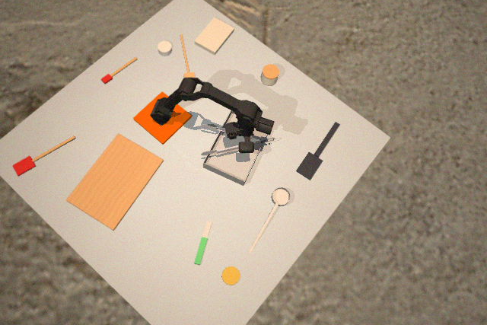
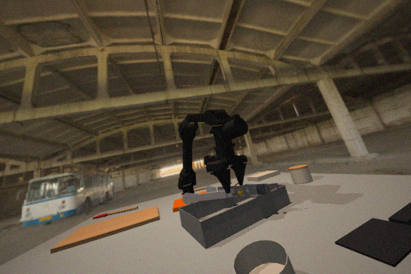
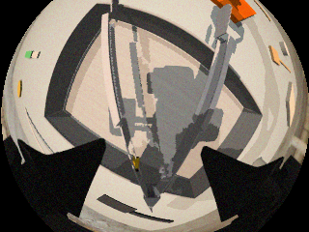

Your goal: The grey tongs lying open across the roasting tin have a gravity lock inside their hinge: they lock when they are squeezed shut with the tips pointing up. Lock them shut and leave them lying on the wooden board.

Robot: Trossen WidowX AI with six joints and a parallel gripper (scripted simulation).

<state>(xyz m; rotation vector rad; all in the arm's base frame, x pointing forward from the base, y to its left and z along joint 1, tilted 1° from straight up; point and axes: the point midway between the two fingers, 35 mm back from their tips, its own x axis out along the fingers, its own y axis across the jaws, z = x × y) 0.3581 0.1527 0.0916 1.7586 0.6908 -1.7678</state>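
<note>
The roasting tin is 10 mm behind my gripper tip, 20 mm to the right of it and 50 mm below it. The rest, counted from my gripper tip: green-handled tool: 160 mm ahead, 420 mm to the right, 70 mm below; then black spatula: 270 mm ahead, 220 mm to the left, 80 mm below; then wooden board: 290 mm behind, 490 mm to the right, 70 mm below.
</note>
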